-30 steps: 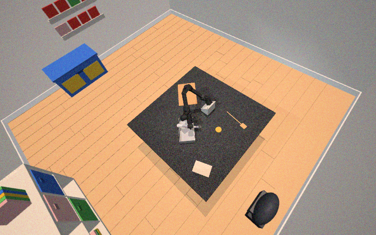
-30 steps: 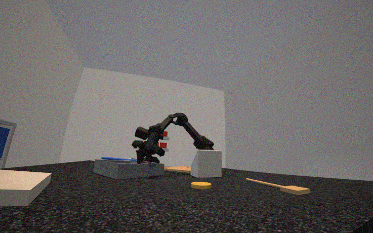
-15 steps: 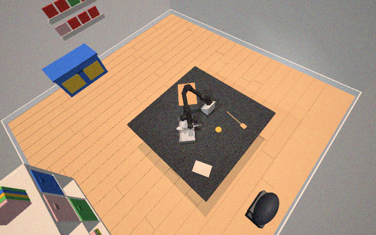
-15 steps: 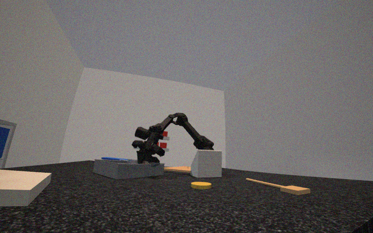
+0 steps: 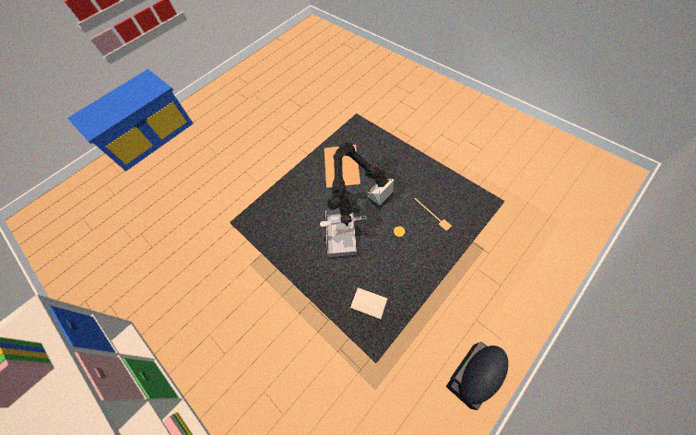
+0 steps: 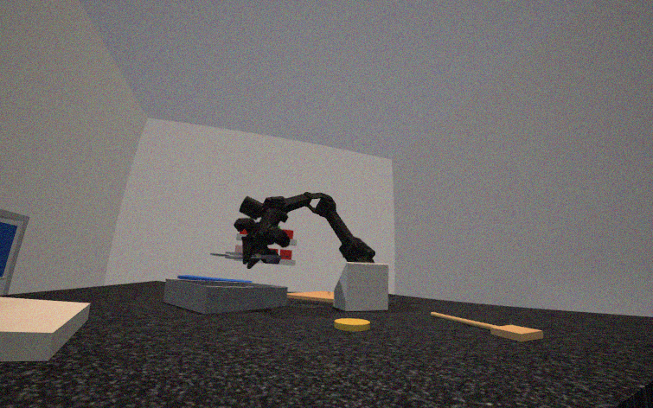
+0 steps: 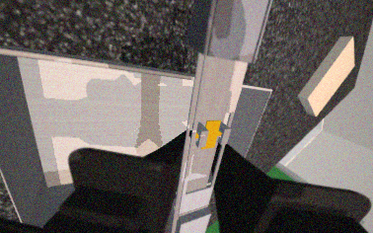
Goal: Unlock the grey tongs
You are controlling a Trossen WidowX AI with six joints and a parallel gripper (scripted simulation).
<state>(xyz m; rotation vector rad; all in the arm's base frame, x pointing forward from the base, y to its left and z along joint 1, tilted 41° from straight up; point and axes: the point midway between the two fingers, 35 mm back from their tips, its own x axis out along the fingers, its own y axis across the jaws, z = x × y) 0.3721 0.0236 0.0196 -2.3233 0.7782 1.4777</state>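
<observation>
Right now the yellow lock piece is 3 cm behind my gripper tip and 3 cm above it. Also, from my gripper tip: wooden board 38 cm behind, 39 cm to the right, 10 cm below; then grey roasting tin 4 cm ahead, 3 cm to the right, 8 cm below; then cream slab 27 cm ahead, 39 cm to the left, 10 cm below.
</observation>
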